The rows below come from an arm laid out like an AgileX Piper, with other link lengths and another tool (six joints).
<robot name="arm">
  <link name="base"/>
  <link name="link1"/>
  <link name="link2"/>
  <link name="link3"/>
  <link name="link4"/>
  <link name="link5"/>
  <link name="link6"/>
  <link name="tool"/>
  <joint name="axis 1" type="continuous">
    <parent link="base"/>
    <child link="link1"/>
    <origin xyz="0 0 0.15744" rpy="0 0 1.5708"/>
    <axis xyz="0 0 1"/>
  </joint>
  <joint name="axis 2" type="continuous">
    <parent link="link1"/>
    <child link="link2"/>
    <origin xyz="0 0 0" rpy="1.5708 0 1.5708"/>
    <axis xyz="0 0 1"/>
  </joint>
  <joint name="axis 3" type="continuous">
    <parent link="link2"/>
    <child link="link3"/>
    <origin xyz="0.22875 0.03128 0" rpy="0 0 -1.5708"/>
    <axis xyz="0 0 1"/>
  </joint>
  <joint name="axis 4" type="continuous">
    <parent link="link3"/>
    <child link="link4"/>
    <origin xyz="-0.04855 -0.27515 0" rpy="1.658 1.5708 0"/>
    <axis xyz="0 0 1"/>
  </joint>
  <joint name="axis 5" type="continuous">
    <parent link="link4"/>
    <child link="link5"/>
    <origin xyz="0 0 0" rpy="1.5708 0 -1.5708"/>
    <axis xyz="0 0 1"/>
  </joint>
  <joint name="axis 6" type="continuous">
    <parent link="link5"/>
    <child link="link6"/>
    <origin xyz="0 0.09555 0" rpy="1.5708 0 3.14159"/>
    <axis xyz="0 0 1"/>
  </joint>
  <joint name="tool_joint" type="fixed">
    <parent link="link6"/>
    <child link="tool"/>
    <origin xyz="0.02 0.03 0.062" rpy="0 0.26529 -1.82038"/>
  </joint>
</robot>
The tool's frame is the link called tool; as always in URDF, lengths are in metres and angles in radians. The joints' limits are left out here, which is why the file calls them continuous.
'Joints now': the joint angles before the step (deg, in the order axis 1, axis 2, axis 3, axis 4, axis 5, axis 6). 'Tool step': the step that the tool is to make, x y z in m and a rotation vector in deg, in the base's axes. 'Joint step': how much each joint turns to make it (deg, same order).
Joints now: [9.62, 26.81, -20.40, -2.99, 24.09, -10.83]
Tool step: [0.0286, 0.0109, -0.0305, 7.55, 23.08, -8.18]
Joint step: [0.00, 24.49, -12.22, 1.02, 9.60, 12.77]
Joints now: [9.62, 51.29, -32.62, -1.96, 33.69, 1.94]
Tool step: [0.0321, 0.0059, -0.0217, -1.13, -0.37, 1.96]
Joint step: [-0.01, 11.73, -3.01, 0.50, -8.94, -2.55]
